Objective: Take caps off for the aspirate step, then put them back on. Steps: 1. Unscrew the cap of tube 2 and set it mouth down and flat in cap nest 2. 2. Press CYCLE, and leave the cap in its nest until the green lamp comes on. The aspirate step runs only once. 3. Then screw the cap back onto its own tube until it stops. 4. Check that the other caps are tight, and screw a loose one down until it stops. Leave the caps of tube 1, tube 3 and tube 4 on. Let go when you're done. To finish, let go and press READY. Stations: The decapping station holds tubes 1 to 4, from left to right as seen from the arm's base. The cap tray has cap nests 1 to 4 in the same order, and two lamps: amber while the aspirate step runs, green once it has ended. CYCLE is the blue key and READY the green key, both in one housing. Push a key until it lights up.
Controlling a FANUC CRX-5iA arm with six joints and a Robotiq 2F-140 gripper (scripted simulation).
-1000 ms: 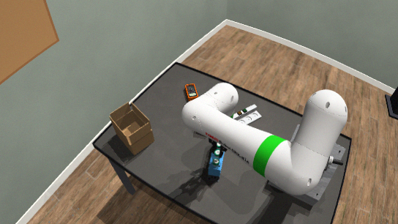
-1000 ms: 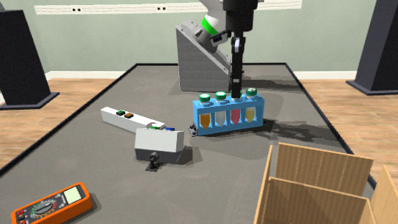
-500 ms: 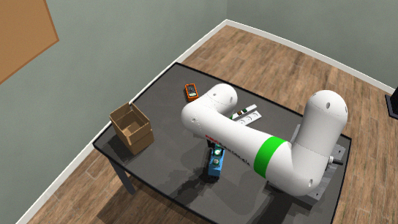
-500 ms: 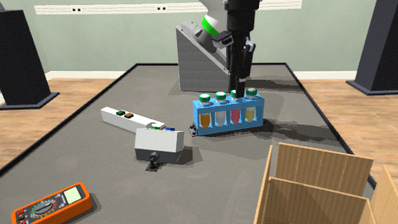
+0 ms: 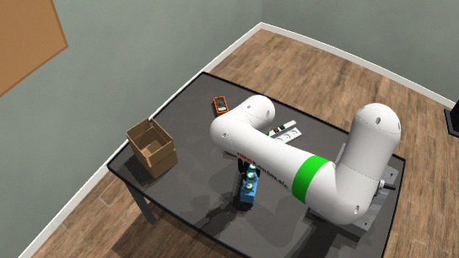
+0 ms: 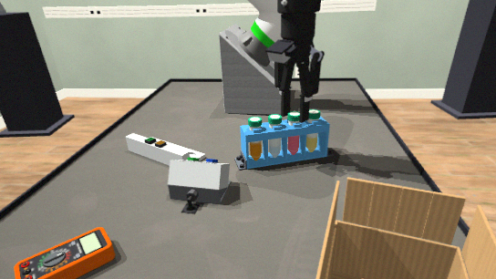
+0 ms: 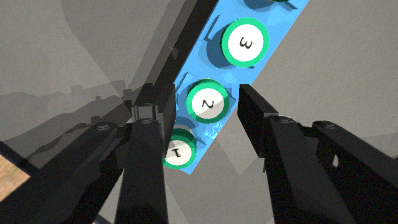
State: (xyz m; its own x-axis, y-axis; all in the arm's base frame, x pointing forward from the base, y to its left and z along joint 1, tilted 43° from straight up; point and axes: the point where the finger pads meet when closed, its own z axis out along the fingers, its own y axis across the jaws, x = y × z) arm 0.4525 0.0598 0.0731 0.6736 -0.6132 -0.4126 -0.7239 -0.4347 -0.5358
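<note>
Right now the cap 2 is 30 mm below my hand. Round my hand: cap 1 (10 mm behind, 50 mm to the left, 30 mm below); cap 4 (20 mm ahead, 100 mm to the right, 30 mm below); cap 3 (10 mm ahead, 50 mm to the right, 30 mm below).
</note>
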